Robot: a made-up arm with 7 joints. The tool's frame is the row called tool.
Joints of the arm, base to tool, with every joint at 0 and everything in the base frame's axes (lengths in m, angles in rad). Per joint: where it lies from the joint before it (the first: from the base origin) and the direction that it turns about. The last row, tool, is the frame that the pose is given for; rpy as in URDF.
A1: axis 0 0 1 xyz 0.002 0.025 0.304
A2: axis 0 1 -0.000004 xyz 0.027 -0.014 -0.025
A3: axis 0 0 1 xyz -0.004 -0.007 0.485
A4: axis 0 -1 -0.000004 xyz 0.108 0.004 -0.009
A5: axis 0 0.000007 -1 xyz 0.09 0 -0.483
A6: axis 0 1 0.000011 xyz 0.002 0.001 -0.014
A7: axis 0 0.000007 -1 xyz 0.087 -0.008 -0.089
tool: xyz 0.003 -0.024 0.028 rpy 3.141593 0 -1.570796
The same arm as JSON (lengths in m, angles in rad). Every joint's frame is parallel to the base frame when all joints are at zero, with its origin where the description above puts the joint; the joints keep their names.
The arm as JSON. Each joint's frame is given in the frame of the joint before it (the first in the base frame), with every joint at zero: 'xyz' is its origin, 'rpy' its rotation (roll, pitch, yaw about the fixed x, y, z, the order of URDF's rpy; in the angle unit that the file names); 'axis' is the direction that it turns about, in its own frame. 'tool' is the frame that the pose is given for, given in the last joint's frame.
{
  "units": {
    "length": "m",
    "angle": "rad"
  },
  "joints": [
    {
      "name": "A1",
      "type": "revolute",
      "origin": {
        "xyz": [
          0.002,
          0.025,
          0.304
        ],
        "rpy": [
          0.0,
          0.0,
          0.0
        ]
      },
      "axis": "+z"
    },
    {
      "name": "A2",
      "type": "revolute",
      "origin": {
        "xyz": [
          0.027,
          -0.014,
          -0.025
        ],
        "rpy": [
          0.0,
          0.0,
          0.0
        ]
      },
      "axis": "+y"
    },
    {
      "name": "A3",
      "type": "revolute",
      "origin": {
        "xyz": [
          -0.004,
          -0.007,
          0.485
        ],
        "rpy": [
          0.0,
          0.0,
          0.0
        ]
      },
      "axis": "+z"
    },
    {
      "name": "A4",
      "type": "revolute",
      "origin": {
        "xyz": [
          0.108,
          0.004,
          -0.009
        ],
        "rpy": [
          0.0,
          0.0,
          0.0
        ]
      },
      "axis": "-y"
    },
    {
      "name": "A5",
      "type": "revolute",
      "origin": {
        "xyz": [
          0.09,
          0.0,
          -0.483
        ],
        "rpy": [
          0.0,
          0.0,
          0.0
        ]
      },
      "axis": "-z"
    },
    {
      "name": "A6",
      "type": "revolute",
      "origin": {
        "xyz": [
          0.002,
          0.001,
          -0.014
        ],
        "rpy": [
          0.0,
          0.0,
          0.0
        ]
      },
      "axis": "+y"
    },
    {
      "name": "A7",
      "type": "revolute",
      "origin": {
        "xyz": [
          0.087,
          -0.008,
          -0.089
        ],
        "rpy": [
          0.0,
          0.0,
          0.0
        ]
      },
      "axis": "-z"
    }
  ],
  "tool": {
    "origin": {
      "xyz": [
        0.003,
        -0.024,
        0.028
      ],
      "rpy": [
        -3.1416,
        0.0,
        -1.5708
      ]
    }
  }
}

